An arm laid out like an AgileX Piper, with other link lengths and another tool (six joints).
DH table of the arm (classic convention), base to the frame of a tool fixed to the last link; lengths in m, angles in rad. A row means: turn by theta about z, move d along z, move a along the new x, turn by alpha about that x. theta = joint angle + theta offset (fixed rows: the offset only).
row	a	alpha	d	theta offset
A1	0	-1.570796	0.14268	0
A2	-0.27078	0	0	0.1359
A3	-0.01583	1.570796	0	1.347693
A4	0	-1.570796	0.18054	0
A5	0	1.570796	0	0
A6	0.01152	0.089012	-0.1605	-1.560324
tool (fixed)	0	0	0.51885	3.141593
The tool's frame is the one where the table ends.
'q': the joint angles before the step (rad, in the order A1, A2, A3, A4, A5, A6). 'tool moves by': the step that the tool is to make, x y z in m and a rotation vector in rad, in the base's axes. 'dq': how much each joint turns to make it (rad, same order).
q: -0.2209 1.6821 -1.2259 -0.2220 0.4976 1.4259
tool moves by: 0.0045 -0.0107 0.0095 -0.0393 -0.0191 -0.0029
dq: 0.0000 0.0000 -0.0002 -0.0713 -0.0223 0.0458
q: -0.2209 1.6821 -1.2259 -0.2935 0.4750 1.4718
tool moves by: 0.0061 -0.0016 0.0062 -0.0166 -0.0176 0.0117
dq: 0.0001 0.0001 -0.0002 -0.0158 -0.0217 0.0001
